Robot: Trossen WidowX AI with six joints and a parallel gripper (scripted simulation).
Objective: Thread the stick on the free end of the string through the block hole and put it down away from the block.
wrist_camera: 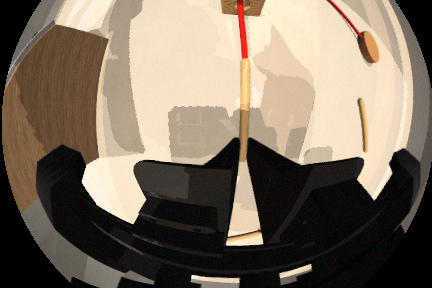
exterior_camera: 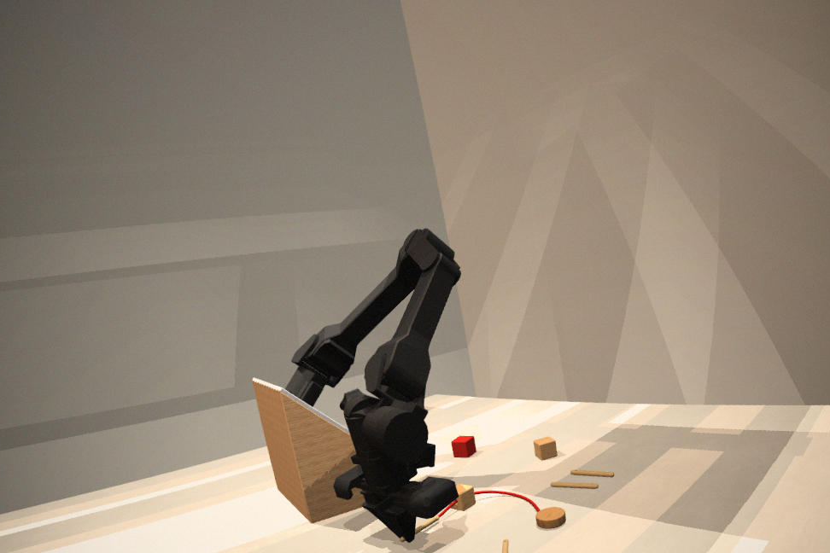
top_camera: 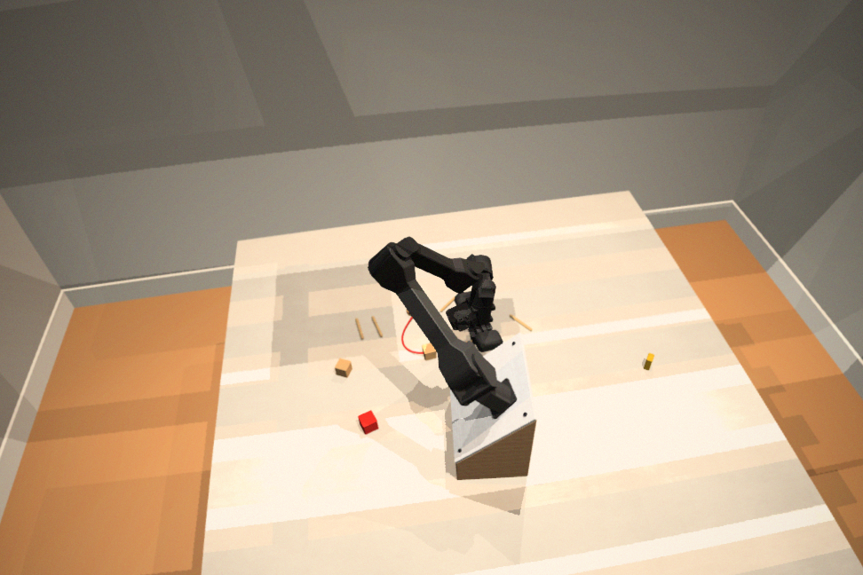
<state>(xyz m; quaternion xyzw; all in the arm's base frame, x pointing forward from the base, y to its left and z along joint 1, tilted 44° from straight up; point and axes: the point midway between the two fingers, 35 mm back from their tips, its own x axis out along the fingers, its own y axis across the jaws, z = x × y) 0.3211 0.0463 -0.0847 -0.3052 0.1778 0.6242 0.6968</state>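
The thin wooden stick lies 4 cm to the left of my gripper tip and 1 cm above it. From my gripper tip the other things lie so: plain wooden cube: 2 cm behind, 34 cm to the left, 2 cm above; round wooden button: 15 cm ahead, 13 cm to the left, 1 cm above; small red piece: 14 cm ahead, 6 cm to the right, 1 cm above.
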